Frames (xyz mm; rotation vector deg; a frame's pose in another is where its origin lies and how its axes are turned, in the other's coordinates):
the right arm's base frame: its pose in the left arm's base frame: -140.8 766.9 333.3 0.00 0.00 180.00
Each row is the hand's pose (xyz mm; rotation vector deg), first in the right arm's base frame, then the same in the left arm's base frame.
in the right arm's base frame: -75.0 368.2 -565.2 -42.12 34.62 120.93
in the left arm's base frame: -65.8 398.7 -231.9 29.00 35.29 -48.72
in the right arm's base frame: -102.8 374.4 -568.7 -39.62 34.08 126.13
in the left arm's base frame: -38.0 392.5 -235.4 27.90 32.44 -44.56
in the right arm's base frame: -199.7 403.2 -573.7 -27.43 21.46 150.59
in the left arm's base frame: 58.9 363.7 -240.4 15.78 20.17 -25.65
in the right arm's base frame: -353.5 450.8 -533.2 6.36 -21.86 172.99
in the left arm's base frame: 212.7 316.1 -199.9 -14.39 -4.19 -5.53
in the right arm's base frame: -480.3 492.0 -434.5 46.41 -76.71 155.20
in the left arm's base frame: 339.5 274.9 -101.2 -51.36 -31.07 -0.80
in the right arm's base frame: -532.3 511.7 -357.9 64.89 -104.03 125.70
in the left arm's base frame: 391.5 255.2 -24.6 -75.11 -46.85 -4.88
